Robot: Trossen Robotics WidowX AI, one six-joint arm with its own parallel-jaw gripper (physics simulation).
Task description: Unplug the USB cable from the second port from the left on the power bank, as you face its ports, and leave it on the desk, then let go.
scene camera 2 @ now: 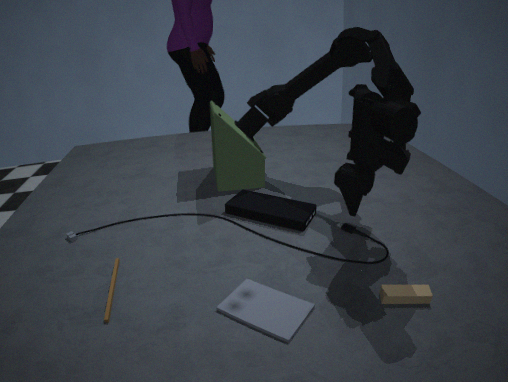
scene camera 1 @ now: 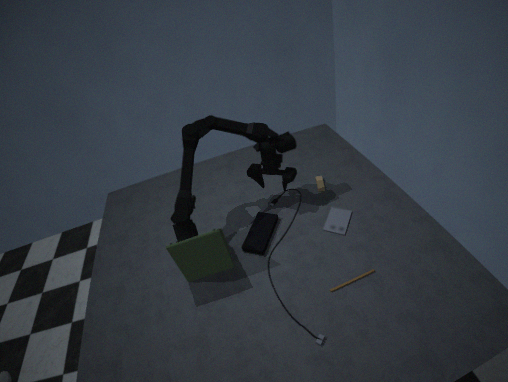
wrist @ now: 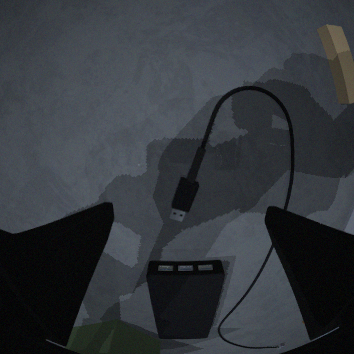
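Seen in the pictures: gripper, fingertip midpoint: (scene camera 2: 358, 204) (scene camera 1: 274, 189) (wrist: 192, 213); arm's base, link origin: (scene camera 2: 243, 130) (scene camera 1: 187, 239).
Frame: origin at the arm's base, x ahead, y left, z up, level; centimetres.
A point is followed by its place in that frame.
The black power bank (scene camera 1: 260, 233) {x 24.2, y 2.5, z -9.4 cm} (scene camera 2: 270, 209) {x 26.7, y 3.7, z -9.3 cm} (wrist: 185, 305) {x 26.2, y 6.5, z -9.3 cm} lies flat on the desk (scene camera 1: 400, 310) {x 56.0, y -38.6, z -11.5 cm} (scene camera 2: 165, 350) {x 60.2, y -14.2, z -11.5 cm} (wrist: 75, 100) {x 29.9, y 31.1, z -11.5 cm}. Its three ports show empty in the wrist view. The black USB plug (scene camera 1: 274, 201) {x 33.4, y 18.6, z -10.8 cm} (scene camera 2: 348, 228) {x 34.0, y 18.5, z -10.7 cm} (wrist: 185, 195) {x 33.5, y 18.8, z -10.7 cm} lies on the desk, apart from the port face, its metal tip toward the power bank. Its black cable (scene camera 1: 270, 272) {x 23.4, y -13.7, z -11.3 cm} (scene camera 2: 280, 243) {x 36.3, y 4.6, z -11.4 cm} (wrist: 292, 150) {x 44.0, y 16.9, z -11.2 cm} loops back past the power bank to a small light connector (scene camera 1: 320, 340) {x 31.6, y -39.4, z -10.5 cm} (scene camera 2: 71, 236) {x 32.4, y -38.6, z -10.5 cm}. My gripper (scene camera 1: 274, 188) {x 34.4, y 19.9, z -5.4 cm} (wrist: 192, 213) {x 34.4, y 19.9, z -5.4 cm} is wide open and empty, above the plug. In the scene camera 2 view its fingers overlap.
A green block-like stand (scene camera 1: 202, 256) {x 4.4, y -8.0, z -0.9 cm} (scene camera 2: 237, 160) {x 11.9, y -2.2, z -3.9 cm} is at the arm's base. A wooden block (scene camera 1: 320, 183) {x 54.5, y 20.9, z -9.9 cm} (scene camera 2: 405, 294) {x 55.5, y 21.1, z -9.9 cm} (wrist: 340, 65) {x 53.3, y 21.8, z -10.0 cm}, a pale flat rectangular item (scene camera 1: 338, 221) {x 53.0, y -0.9, z -11.0 cm} (scene camera 2: 267, 310) {x 53.8, y 0.0, z -10.9 cm} and an orange stick (scene camera 1: 352, 281) {x 47.1, y -25.2, z -11.1 cm} (scene camera 2: 111, 290) {x 48.6, y -24.7, z -10.9 cm} lie on the desk. A person (scene camera 2: 192, 30) stands behind the desk.
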